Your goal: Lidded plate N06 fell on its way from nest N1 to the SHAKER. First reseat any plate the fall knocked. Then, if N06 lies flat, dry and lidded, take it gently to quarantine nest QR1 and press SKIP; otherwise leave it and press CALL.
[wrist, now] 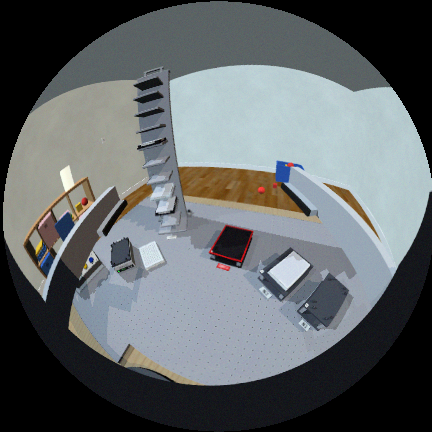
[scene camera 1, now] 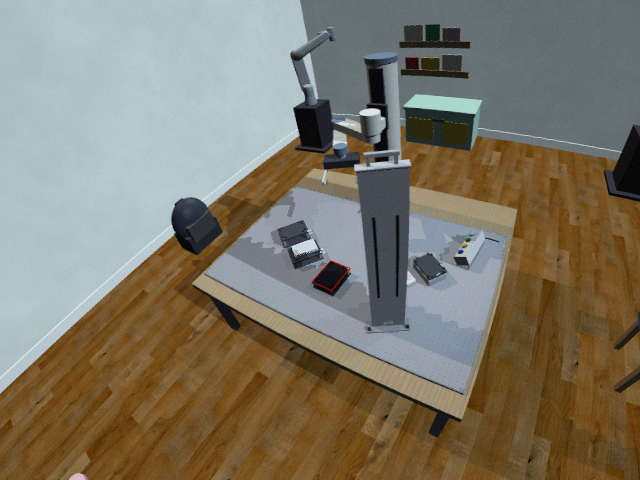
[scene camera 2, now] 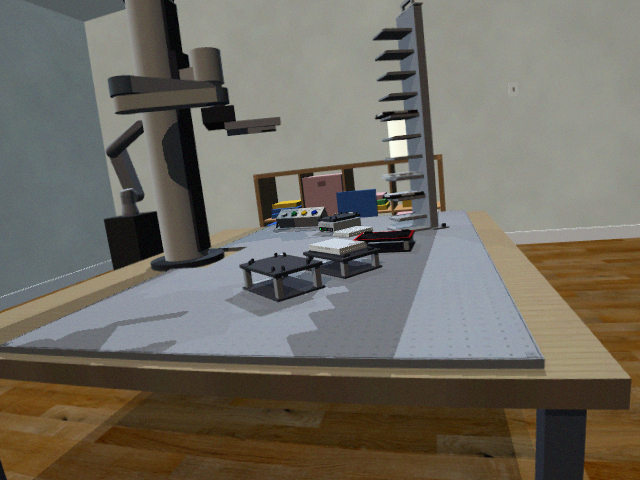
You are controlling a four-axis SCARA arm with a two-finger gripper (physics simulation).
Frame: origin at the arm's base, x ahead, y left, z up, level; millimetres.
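Where they show: gripper, fingertip midpoint: [wrist: 198,180] [scene camera 1: 340,182] [scene camera 2: 277,124]; arm's base, link origin: [scene camera 2: 188,261].
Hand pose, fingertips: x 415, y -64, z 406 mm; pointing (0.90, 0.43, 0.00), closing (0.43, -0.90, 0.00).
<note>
Each offset is from my fingertips to the centre of the thing. "*": to the spot under its first point.
My gripper [scene camera 1: 341,178] [scene camera 2: 253,126] [wrist: 198,180] is open and empty, high above the table near the arm's column. A white plate {dx +116, dy +351, dz -380 mm} [scene camera 1: 410,279] [scene camera 2: 353,231] [wrist: 151,255], apparently N06, lies flat on the mat between the shaker {* dx +50, dy +474, dz -338 mm} [scene camera 1: 430,267] [scene camera 2: 339,222] [wrist: 121,252] and the red-rimmed nest QR1 {dx +271, dy +50, dz -370 mm} [scene camera 1: 331,276] [scene camera 2: 387,236] [wrist: 231,243]. Its lid and any wetness are too small to tell. Nest N1 {dx +82, dy -324, dz -359 mm} [scene camera 1: 294,232] [scene camera 2: 280,265] [wrist: 326,300] is empty. Another white plate {dx +178, dy -170, dz -334 mm} [scene camera 1: 305,248] [scene camera 2: 337,246] [wrist: 286,270] rests on nest N2; exact seating is unclear. QR1 is empty. The button box {dx -166, dy +616, dz -351 mm} [scene camera 1: 469,249] [scene camera 2: 301,215] stands beyond the shaker.
A tall shelf tower [scene camera 1: 387,206] [scene camera 2: 423,113] stands at the table edge near QR1 and the fallen plate, with plates on some shelves. It hides part of the fallen plate in scene camera 1. The arm's column [scene camera 1: 393,93] [scene camera 2: 155,155] stands at the opposite edge.
</note>
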